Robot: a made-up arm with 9 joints. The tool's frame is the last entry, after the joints. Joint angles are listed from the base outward.
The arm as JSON. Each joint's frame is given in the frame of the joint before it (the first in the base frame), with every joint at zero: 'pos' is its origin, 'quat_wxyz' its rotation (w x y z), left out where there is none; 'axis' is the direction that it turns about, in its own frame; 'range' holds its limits. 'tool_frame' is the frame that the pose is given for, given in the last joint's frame.
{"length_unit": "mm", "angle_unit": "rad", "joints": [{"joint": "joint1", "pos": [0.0, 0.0, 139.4], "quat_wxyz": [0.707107, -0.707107, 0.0, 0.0], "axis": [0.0, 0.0, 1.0], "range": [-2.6, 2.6]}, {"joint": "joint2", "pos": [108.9, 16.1, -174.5], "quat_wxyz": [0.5, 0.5, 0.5, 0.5], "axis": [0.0, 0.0, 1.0], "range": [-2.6, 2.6]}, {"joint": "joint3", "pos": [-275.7, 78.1, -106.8], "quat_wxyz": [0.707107, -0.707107, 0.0, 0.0], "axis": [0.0, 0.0, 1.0], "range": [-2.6, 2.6]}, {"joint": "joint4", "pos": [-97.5, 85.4, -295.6], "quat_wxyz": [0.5, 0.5, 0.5, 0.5], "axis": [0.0, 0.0, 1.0], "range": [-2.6, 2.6]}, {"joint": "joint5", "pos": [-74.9, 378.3, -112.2], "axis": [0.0, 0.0, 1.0], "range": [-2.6, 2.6]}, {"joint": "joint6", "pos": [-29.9, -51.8, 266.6], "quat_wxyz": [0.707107, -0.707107, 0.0, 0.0], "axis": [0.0, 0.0, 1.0], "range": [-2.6, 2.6]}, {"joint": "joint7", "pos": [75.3, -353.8, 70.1], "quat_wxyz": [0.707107, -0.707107, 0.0, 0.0], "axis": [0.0, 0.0, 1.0], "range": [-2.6, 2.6]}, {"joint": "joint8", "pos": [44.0, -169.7, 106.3], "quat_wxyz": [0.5, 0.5, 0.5, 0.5], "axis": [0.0, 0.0, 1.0], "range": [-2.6, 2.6]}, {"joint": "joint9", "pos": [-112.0, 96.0, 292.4], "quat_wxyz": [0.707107, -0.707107, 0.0, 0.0], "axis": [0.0, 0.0, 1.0], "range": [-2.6, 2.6]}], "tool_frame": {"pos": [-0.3, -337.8, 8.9], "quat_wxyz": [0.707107, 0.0, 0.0, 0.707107]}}
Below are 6 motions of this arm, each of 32 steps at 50 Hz.
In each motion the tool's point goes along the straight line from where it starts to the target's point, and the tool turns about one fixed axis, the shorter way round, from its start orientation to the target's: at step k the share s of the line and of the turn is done. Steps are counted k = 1, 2, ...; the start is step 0. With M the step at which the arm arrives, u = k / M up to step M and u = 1 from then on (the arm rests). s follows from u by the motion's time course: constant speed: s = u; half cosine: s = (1 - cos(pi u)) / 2; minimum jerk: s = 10 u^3 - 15 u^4 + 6 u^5.
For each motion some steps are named. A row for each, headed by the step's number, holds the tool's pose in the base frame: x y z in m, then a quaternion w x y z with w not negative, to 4 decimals.
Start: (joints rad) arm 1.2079 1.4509 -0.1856 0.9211 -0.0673 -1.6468 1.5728 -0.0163 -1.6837
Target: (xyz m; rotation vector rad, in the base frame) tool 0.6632 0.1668 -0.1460 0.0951 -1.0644 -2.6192
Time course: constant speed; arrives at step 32
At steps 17, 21, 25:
17: 0.2055 0.1759 -0.2317 0.4147 -0.1170 -0.1846 -0.8833
21: 0.3275 0.1735 -0.2088 0.3495 -0.0776 -0.2378 -0.9029
25: 0.4496 0.1710 -0.1860 0.2811 -0.0375 -0.2889 -0.9144

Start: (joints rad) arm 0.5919 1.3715 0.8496 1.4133 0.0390 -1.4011 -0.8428 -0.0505 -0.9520
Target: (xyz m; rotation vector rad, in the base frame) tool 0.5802 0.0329 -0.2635 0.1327 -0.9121 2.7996
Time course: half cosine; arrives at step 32
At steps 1, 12, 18, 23, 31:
1: 0.3095 0.3649 -0.5711 0.2955 -0.2762 0.0918 -0.9099
12: 0.3926 0.2630 -0.4766 0.1786 -0.2102 0.1635 -0.9472
18: 0.4710 0.1668 -0.3876 0.0642 -0.1431 0.2275 -0.9611
23: 0.5306 0.0937 -0.3199 0.0238 0.0900 -0.2728 0.9575
31: 0.5795 0.0337 -0.2642 0.0960 0.0454 -0.3076 0.9456

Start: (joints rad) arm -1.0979 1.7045 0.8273 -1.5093 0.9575 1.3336 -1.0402 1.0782 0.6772
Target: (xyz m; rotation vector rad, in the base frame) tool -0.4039 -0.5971 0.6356 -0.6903 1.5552 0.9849
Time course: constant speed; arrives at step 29
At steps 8, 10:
8: -0.4224 -1.0511 0.0041 0.5039 -0.5924 0.1895 0.5993
10: -0.4206 -1.0079 0.0642 0.5170 -0.5715 0.2399 0.5904

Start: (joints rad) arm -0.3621 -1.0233 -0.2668 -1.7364 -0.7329 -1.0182 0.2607 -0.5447 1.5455
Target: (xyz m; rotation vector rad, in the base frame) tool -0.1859 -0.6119 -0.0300 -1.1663 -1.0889 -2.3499
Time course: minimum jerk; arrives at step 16
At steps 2, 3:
2: -0.1979 -0.5037 -0.0966 0.3734 -0.3830 -0.2185 -0.8162
3: -0.1975 -0.5073 -0.0944 0.3663 -0.3842 -0.2242 -0.8172

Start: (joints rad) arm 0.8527 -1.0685 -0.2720 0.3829 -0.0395 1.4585 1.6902 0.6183 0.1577
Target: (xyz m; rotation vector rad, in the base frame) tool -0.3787 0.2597 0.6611 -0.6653 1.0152 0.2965
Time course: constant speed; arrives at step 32
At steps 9, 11, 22, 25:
9: 0.0526 0.0265 0.7370 0.6343 -0.0036 0.6414 0.4315
11: 0.0151 0.0468 0.7304 0.6566 -0.0315 0.6327 0.4093
22: -0.1912 0.1583 0.6941 0.7566 -0.1826 0.5646 0.2747
25: -0.2474 0.1887 0.6842 0.7768 -0.2224 0.5403 0.2350

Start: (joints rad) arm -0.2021 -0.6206 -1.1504 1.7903 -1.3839 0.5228 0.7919 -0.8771 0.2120
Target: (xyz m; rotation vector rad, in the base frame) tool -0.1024 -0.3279 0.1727 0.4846 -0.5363 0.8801
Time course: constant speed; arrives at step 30
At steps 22, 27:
22: -0.1613 -0.4010 0.2063 0.8444 0.1895 -0.2368 0.4417
27: -0.1245 -0.3553 0.1853 0.8433 0.2145 -0.2475 0.4262

